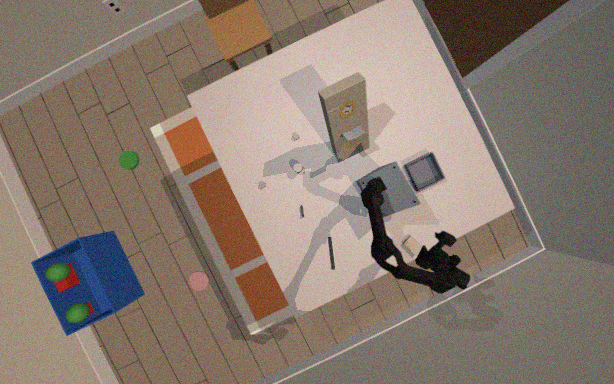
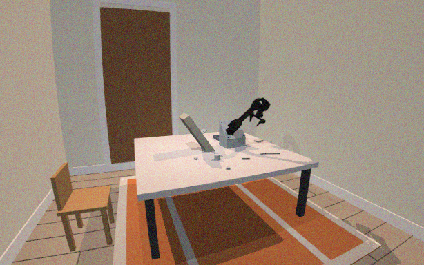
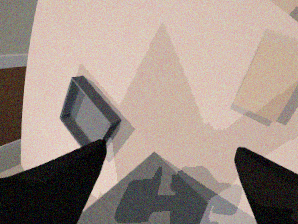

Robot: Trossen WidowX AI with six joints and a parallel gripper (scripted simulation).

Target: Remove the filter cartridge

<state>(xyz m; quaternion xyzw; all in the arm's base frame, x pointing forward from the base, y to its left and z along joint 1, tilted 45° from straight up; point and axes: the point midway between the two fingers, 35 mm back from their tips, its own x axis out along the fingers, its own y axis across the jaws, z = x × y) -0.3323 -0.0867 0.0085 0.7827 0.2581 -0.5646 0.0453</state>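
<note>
Right now the round filter cartridge is 69 cm ahead of my gripper tip, 4 cm to the left of it and 6 cm above it. The rest, counted from my gripper tip: service panel: 64 cm ahead, 4 cm to the left, 2 cm below; small pale block: 6 cm behind, 3 cm to the left, 17 cm below; grey tray: 24 cm ahead, 21 cm to the right, 17 cm below.
</note>
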